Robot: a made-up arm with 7 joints.
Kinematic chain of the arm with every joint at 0, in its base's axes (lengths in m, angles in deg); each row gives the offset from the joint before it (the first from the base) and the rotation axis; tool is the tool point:
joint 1: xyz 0 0 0.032 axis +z
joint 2: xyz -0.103 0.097 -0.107 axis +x
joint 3: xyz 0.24 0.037 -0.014 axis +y
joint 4: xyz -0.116 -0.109 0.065 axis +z
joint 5: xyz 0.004 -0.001 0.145 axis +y
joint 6: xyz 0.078 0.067 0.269 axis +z
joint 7: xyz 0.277 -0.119 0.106 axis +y
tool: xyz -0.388 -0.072 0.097
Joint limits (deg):
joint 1: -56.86..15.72
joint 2: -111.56..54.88
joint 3: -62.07..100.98
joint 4: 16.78..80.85
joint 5: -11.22..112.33
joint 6: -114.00..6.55
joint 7: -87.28..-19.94
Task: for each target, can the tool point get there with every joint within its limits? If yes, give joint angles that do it. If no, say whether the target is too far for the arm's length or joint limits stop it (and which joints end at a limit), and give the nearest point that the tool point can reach.
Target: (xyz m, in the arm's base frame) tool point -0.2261 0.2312 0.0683
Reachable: yes | joints -15.39 -53.80 -44.41 29.31 15.57 -62.34 -45.95
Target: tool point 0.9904 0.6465 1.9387
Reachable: no: too far | nearest point 0.3895 0.2543 0.5083 | short by 1.600 m
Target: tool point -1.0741 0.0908 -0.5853
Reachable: no: joint limits stop it (at a limit: joint 2, joint 3, joint 4, joint 5, joint 6, joint 7) | nearest point -0.5183 0.0438 -0.2484 | short by 0.652 m
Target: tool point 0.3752 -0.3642 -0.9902
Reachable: no: joint limits stop it (at a limit: joint 1, joint 2, joint 6, joint 7) | nearest point 0.3839 -0.2237 -0.4750 | short by 0.534 m
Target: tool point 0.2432 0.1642 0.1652
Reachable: yes | joints -31.65 -71.85 17.97 58.68 1.59 -73.96 -76.20
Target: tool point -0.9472 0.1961 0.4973
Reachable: no: joint limits stop it (at a limit: joint 1, joint 4, joint 5, joint 6, joint 7) | nearest point -0.4758 0.1634 0.2358 | short by 0.540 m
